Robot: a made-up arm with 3 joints.
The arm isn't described. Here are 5 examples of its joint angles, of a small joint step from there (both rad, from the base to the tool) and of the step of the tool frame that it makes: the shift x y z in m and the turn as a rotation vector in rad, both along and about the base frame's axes.
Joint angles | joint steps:
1: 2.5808 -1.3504 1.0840 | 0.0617 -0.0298 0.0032
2: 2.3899 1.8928 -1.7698 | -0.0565 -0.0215 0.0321
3: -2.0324 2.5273 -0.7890 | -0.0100 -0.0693 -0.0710
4: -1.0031 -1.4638 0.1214 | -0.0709 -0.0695 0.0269
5: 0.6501 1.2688 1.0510 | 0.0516 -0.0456 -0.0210
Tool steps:
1: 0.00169 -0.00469 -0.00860 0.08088 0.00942 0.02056
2: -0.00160 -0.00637 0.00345 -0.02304 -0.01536 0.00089
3: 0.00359 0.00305 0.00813 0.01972 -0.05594 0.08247
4: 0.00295 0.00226 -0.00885 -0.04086 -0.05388 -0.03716
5: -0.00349 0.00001 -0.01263 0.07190 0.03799 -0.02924
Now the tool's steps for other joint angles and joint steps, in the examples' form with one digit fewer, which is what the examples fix.
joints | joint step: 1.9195 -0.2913 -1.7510 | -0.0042 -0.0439 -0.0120
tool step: -0.0020 -0.0015 0.0069 0.0301 0.0205 0.0241
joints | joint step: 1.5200 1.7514 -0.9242 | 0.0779 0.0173 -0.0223
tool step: 0.0016 0.0035 -0.0097 0.0523 0.0057 -0.0057
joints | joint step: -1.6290 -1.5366 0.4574 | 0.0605 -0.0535 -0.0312
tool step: 0.0040 0.0104 -0.0008 0.1227 -0.0164 -0.0054
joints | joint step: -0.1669 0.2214 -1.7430 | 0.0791 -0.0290 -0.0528
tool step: -0.0043 0.0044 -0.0101 0.0927 0.0506 -0.0345
